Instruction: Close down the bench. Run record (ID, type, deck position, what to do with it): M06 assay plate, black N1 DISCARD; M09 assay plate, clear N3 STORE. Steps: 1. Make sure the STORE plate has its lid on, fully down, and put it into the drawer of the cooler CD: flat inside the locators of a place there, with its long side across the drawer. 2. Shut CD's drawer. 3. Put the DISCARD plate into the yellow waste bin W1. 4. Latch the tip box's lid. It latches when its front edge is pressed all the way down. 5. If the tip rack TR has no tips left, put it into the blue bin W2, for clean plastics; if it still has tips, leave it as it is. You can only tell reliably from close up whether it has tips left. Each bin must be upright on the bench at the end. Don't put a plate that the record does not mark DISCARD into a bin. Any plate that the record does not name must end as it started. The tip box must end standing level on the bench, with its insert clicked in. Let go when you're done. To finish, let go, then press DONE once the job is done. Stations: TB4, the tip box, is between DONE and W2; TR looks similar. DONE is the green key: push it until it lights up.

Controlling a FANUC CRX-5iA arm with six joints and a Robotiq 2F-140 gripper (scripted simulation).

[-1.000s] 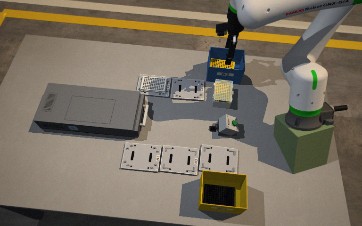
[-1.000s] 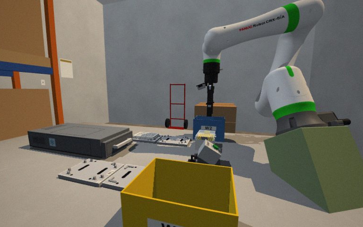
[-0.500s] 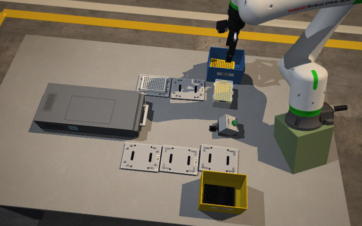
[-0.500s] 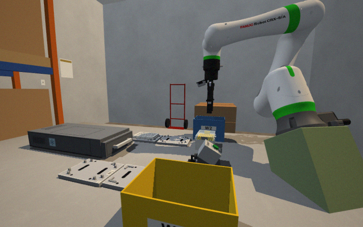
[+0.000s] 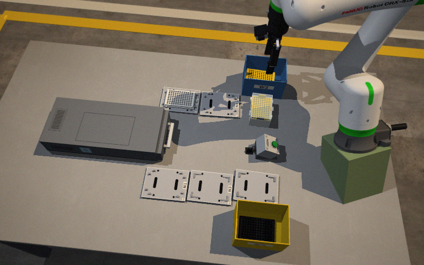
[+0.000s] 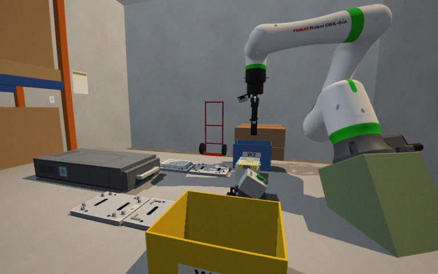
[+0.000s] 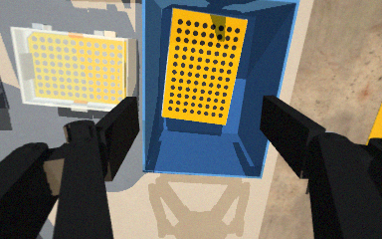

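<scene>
My hand is 20 mm short of the green DONE key, 320 mm to the right of it and 120 mm above it. Round my hand: tip rack TR: 10 mm ahead, 10 mm to the right, 140 mm below; then blue bin W2: 10 mm to the right, 150 mm below; then white gridded plate: 370 mm ahead, 40 mm to the left, 170 mm below.
</scene>
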